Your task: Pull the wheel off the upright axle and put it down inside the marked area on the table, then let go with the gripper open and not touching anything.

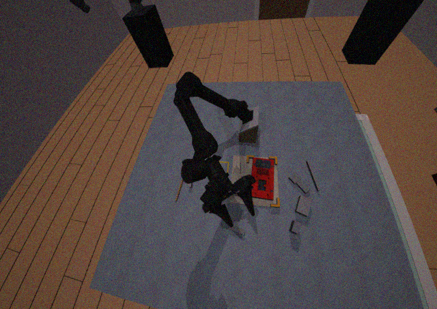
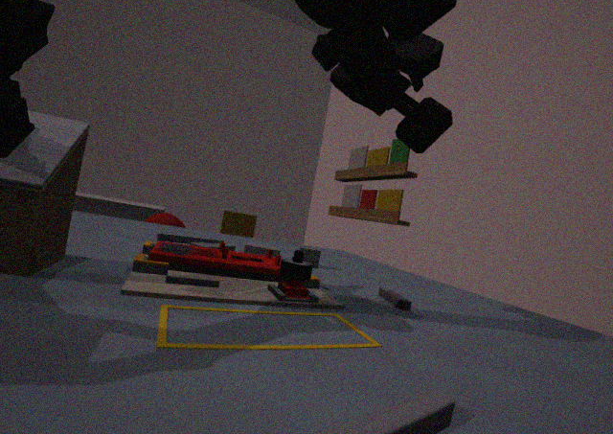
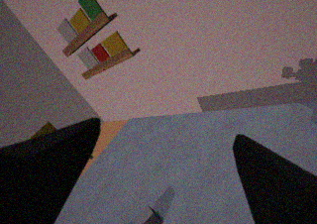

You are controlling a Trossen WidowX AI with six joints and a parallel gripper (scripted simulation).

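The wheel lies 240 mm below my gripper tip, 140 mm behind it and 40 mm to the right of it. Also, from my gripper tip: thin dark axle 240 mm below, 150 mm behind, 40 mm to the right.
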